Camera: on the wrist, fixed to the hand. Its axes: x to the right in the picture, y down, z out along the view.
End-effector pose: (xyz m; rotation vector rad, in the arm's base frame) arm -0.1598 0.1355 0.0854 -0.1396 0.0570 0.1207
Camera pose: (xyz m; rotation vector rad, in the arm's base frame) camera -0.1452 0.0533 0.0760 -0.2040 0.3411 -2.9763
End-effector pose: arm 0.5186 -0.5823 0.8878 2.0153 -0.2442 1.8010
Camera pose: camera 0.5338 -0.5002 0.8789 -0.0586 1.6464 -0.1490
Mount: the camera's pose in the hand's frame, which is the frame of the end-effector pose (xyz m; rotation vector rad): 0.0056 -0.0813 -0.0203 -0.0859 0.5712 -3.0526
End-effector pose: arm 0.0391 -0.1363 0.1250 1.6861 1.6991 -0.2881
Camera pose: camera -0.0433 -0.1294 0.1102 1.7401 -2.0112 0.5979
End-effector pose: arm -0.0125 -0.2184 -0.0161 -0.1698 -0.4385 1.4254
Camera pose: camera 0.0704 -0.2221 -0.0033 0.1236 0.0836 -1.6297
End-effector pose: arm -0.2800 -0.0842 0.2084 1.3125 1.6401 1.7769
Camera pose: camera -0.3239 -0.0715 0.1379 -1.6420 1.1645 -0.1843
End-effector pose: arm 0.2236 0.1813 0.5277 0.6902 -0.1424 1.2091
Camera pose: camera 0.2931 0.1826 0.4806 -0.1251 1.0191 -1.6013
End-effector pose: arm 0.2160 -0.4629 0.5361 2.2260 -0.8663 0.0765
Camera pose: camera 0.2736 -0.4118 0.5025 0.9655 2.6625 -0.6136
